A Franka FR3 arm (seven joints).
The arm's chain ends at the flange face. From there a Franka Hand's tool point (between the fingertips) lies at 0.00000 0.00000 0.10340 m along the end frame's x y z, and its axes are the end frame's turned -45 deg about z.
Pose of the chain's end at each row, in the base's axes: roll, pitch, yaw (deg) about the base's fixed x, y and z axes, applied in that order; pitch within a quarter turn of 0, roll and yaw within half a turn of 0; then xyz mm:
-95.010, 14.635, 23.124, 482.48, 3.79, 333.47
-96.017, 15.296, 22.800, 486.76, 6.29, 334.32
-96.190, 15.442, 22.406, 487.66, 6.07, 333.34
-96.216, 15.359, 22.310, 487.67, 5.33, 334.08
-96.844, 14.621, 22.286, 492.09, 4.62, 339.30
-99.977, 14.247, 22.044, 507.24, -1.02, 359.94
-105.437, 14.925, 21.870, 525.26, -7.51, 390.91
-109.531, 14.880, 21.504, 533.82, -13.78, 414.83
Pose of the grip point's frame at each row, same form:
-95.610, -30.192, 27.221, 439.93, 97.62, 324.73
-96.668, -29.456, 27.683, 444.28, 99.98, 323.87
-96.845, -29.297, 27.422, 445.73, 99.98, 322.59
-96.882, -29.377, 27.351, 445.90, 99.30, 323.28
-97.656, -30.056, 27.873, 450.28, 98.43, 327.38
-101.188, -30.064, 30.182, 464.93, 91.72, 342.58
-107.010, -28.456, 34.232, 481.55, 82.35, 364.32
-111.372, -27.548, 36.968, 489.84, 73.63, 381.42

